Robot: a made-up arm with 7 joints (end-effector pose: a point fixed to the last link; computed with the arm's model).
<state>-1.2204 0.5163 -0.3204 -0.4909 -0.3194 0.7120 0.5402</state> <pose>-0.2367 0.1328 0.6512 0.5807 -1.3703 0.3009</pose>
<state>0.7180 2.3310 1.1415 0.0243 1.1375 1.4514 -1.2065</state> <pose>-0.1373 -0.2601 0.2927 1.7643 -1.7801 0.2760</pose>
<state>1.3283 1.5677 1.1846 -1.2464 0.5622 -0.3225 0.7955</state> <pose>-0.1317 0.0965 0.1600 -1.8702 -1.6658 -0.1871</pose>
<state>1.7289 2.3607 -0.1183 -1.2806 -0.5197 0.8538 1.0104</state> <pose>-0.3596 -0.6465 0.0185 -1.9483 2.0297 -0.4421</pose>
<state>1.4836 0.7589 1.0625 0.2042 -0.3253 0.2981 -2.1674</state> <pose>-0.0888 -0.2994 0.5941 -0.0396 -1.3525 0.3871</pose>
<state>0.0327 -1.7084 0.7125 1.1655 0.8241 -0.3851 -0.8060</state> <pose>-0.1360 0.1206 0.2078 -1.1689 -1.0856 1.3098</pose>
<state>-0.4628 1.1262 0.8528 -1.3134 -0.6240 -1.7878 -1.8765</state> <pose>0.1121 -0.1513 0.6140 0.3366 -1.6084 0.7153</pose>
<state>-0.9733 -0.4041 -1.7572 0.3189 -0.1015 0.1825 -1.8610</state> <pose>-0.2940 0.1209 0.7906 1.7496 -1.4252 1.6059</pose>
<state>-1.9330 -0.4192 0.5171 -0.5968 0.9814 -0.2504 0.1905</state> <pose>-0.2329 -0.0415 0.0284 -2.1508 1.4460 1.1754</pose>
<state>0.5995 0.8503 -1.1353 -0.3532 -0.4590 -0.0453 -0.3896</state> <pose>-0.5599 -0.4496 0.5852 -2.2146 1.0748 -1.8627</pose>
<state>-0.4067 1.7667 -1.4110 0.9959 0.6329 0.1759 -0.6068</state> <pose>-0.6009 0.2916 0.0906 -0.7695 -2.2359 1.7386</pose>
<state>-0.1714 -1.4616 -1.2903 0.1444 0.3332 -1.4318 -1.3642</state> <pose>-0.0581 -0.5247 0.0605 -0.5691 0.4421 0.2332</pose>
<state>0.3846 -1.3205 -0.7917 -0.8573 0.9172 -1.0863 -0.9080</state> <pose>-0.1603 -0.1908 -0.1144 0.3893 0.5939 0.8778</pose>
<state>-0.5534 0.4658 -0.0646 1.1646 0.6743 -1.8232 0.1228</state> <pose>-0.1819 -0.0750 0.3800 2.6690 -0.2806 0.0189</pose>
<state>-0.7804 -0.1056 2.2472 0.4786 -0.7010 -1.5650 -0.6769</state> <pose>-0.1734 0.4523 0.5242 0.5609 -1.7739 0.6711</pose>
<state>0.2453 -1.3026 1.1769 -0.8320 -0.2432 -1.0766 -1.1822</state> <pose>-0.0787 0.2976 0.3668 1.9583 -0.0006 0.7251</pose>
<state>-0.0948 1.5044 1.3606 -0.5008 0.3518 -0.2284 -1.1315</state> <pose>0.0887 0.0327 0.2570 -2.1568 -0.0691 0.5901</pose>
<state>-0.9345 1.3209 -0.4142 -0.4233 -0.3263 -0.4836 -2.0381</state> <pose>-0.3692 0.5713 0.4914 -2.6525 -1.0115 -0.7575</pose>
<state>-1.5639 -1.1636 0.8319 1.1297 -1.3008 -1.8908 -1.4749</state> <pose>0.1477 0.4371 0.4184 -0.1089 -1.5050 1.6122</pose>
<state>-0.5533 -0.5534 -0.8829 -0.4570 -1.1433 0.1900 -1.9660</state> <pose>-0.2879 -0.2683 0.8679 -1.6740 -0.4555 -1.1394</pose>
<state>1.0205 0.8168 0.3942 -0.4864 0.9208 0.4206 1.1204</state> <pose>-0.1009 -0.2646 -0.0511 2.1552 0.8957 -0.3024</pose>
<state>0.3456 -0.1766 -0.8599 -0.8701 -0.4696 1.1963 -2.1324</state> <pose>-0.2301 -0.7425 0.4534 -0.7650 0.7702 -1.0515</pose>
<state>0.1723 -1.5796 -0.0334 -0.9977 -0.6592 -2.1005 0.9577</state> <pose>0.1623 -0.0257 -0.0328 -0.4279 0.5455 -0.6127</pose>
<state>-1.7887 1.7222 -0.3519 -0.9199 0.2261 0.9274 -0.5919</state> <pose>-0.0899 0.4632 0.0988 0.3786 -0.6536 1.3427</pose>
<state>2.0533 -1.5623 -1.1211 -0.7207 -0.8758 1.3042 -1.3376</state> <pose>0.2945 0.3970 0.0785 -0.9011 -0.2365 1.1554</pose>
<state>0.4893 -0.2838 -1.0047 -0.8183 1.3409 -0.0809 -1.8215</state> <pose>-0.3287 -0.4336 -0.0178 0.0982 1.0505 0.5478</pose>
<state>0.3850 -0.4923 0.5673 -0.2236 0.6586 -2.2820 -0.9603</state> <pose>-0.0308 0.0171 0.1203 1.1984 -0.2512 0.6848</pose>
